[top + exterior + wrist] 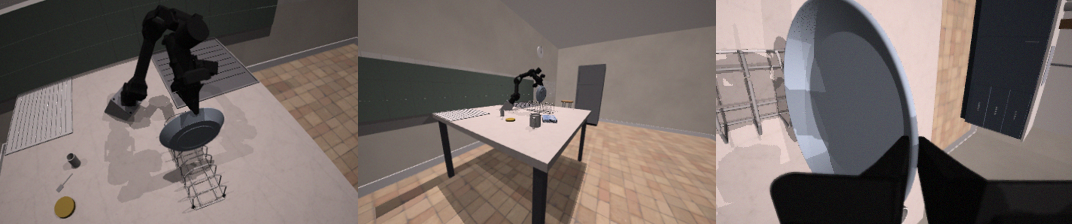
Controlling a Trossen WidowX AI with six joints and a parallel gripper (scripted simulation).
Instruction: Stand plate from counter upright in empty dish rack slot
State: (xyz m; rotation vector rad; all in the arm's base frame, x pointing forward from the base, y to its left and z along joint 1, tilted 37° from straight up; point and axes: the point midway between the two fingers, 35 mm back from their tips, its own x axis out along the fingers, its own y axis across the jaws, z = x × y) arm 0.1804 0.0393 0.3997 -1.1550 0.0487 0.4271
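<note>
My gripper is now 2 cm short of the plate and 11 cm above it. From my hand the other things lie so: small spatula 3 cm ahead, 51 cm to the right, 32 cm below; then mug 35 cm ahead, 42 cm to the right, 28 cm below; then yellow disc 12 cm ahead, 48 cm to the right, 31 cm below.
</note>
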